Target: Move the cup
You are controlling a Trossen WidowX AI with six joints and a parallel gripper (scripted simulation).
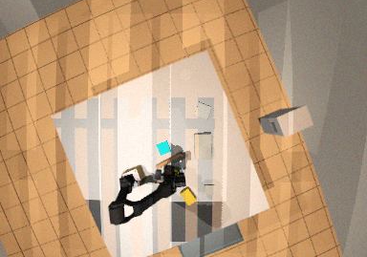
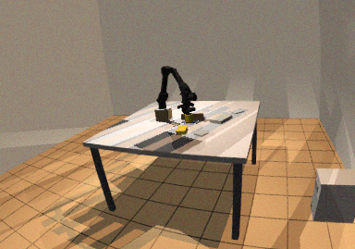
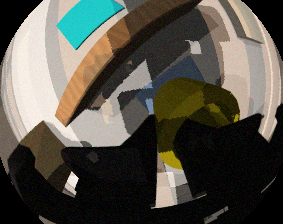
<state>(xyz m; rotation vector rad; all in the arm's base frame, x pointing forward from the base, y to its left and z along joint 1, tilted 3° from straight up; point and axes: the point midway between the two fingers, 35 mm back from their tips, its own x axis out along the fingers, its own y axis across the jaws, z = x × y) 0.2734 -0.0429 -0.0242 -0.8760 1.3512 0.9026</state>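
Right now my gripper tip is 30 mm short of the blue pad, 10 mm to the left of it and 50 mm above it. From my gripper tip the other things lie so: brown bar (10 mm ahead, 80 mm to the left, 20 mm below); cup (20 mm ahead, 10 mm to the right); teal pad (10 mm behind, 170 mm to the left, 50 mm below).
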